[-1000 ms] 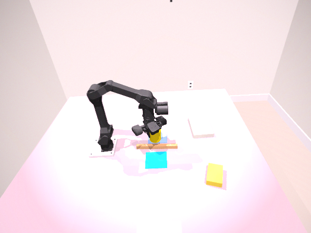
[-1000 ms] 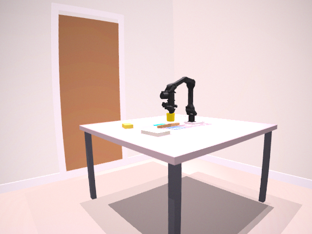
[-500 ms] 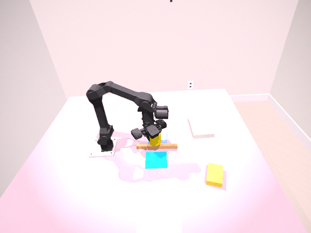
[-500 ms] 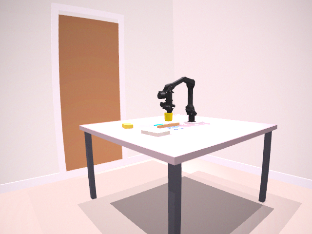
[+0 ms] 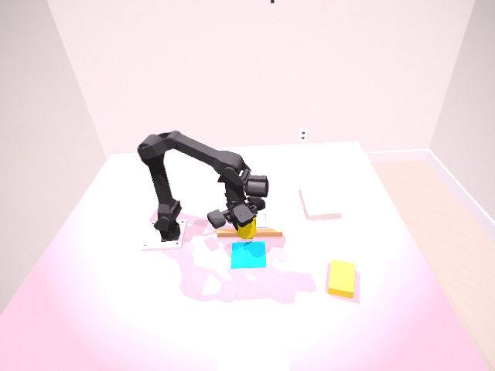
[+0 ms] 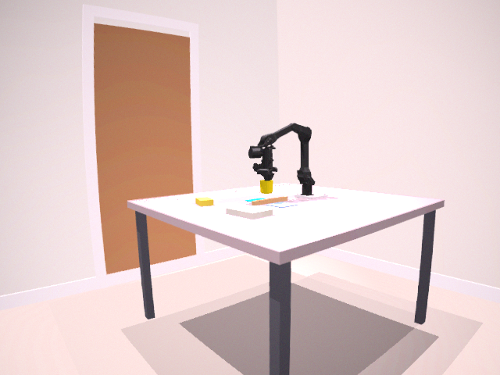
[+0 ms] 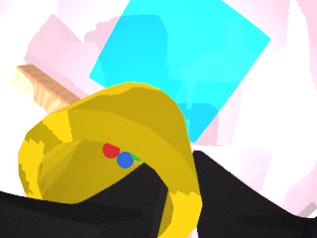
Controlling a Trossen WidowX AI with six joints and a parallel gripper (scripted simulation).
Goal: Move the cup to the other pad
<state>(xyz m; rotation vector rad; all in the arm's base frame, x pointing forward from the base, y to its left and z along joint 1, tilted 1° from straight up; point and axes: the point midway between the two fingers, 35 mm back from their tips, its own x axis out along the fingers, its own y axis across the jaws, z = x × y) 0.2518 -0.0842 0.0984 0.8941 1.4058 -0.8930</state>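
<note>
Now: the cyan pad 20 mm ahead of my gripper tip, 40 mm to the right of it and 90 mm below it. From my gripper tip the other things lie so: blue outlined square (50 mm ahead, 140 mm to the left, 90 mm below); then thin wooden strip (40 mm ahead, 50 mm to the left, 80 mm below); then yellow cup (20 mm ahead, 10 mm to the left).
</note>
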